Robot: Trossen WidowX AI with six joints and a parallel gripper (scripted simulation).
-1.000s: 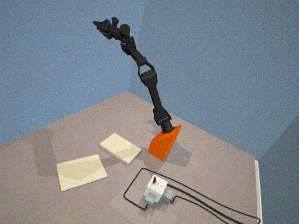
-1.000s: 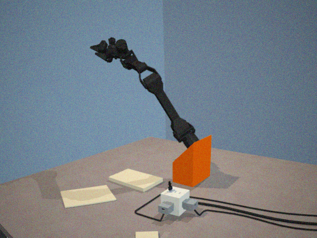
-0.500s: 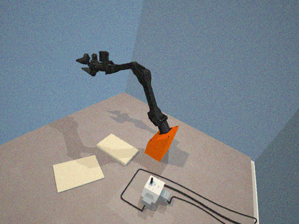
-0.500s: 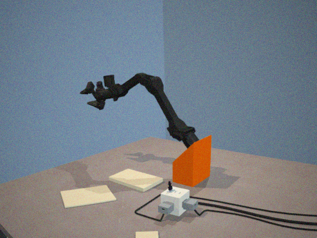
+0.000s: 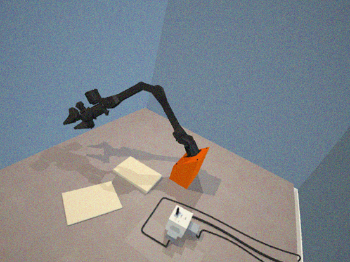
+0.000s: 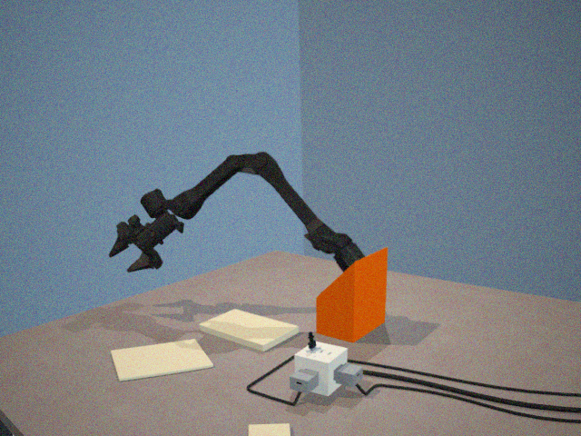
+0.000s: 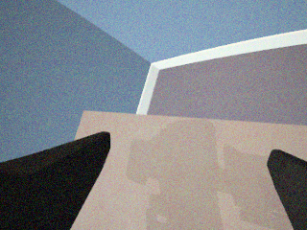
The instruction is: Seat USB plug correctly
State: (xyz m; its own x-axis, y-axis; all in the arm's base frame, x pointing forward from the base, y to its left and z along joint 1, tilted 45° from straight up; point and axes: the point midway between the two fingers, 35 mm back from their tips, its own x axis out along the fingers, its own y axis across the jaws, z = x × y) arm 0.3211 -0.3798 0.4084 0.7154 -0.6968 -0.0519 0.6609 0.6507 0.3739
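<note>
Right now the USB plug is 40 mm behind my gripper tip, 690 mm to the left of it and 40 mm below it.
</note>
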